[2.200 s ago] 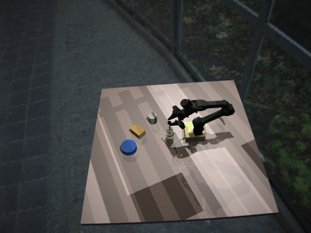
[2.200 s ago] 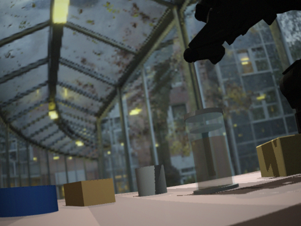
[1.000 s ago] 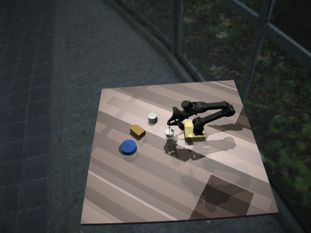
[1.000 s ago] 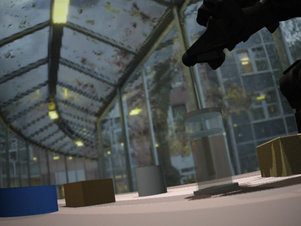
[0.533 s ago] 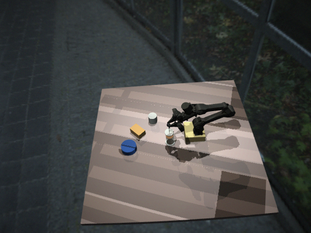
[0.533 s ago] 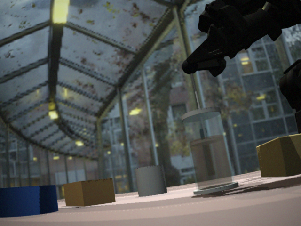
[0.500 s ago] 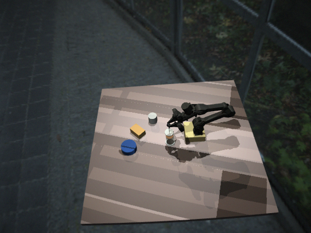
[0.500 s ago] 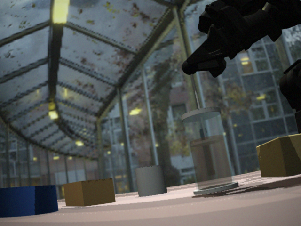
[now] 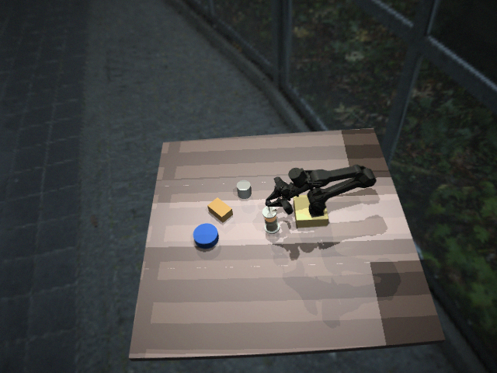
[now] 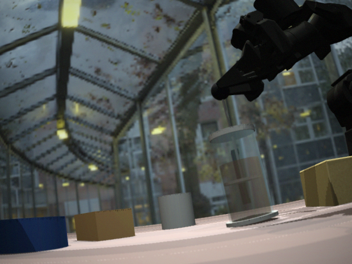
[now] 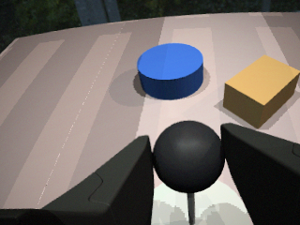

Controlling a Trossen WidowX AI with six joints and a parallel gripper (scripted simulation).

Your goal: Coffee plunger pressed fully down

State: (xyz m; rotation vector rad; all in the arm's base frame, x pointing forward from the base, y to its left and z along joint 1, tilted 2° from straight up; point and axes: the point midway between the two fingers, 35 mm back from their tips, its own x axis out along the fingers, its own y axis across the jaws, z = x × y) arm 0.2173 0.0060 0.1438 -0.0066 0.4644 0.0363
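The glass coffee press lies 10 cm below my gripper tip, 2 cm to the right of it and 2 cm behind it. The rest, counted from my gripper tip: blue disc (31 cm ahead, 18 cm below).
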